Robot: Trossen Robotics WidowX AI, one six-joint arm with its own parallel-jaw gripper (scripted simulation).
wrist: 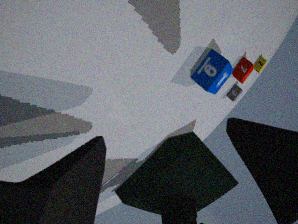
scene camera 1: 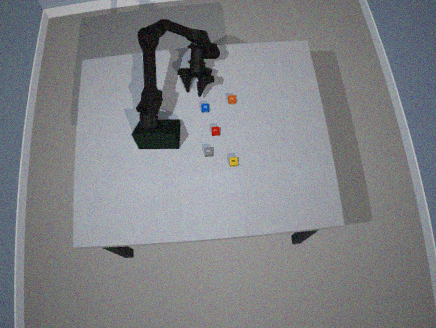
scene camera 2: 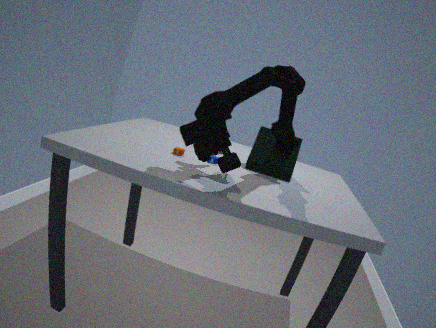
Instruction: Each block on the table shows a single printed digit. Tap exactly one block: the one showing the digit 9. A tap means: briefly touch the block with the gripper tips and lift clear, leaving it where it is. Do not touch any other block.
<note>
My gripper (scene camera 2: 224, 160) is open and holds nothing.
My gripper also shows in the wrist view (wrist: 168, 134) and in scene camera 1 (scene camera 1: 193, 94).
</note>
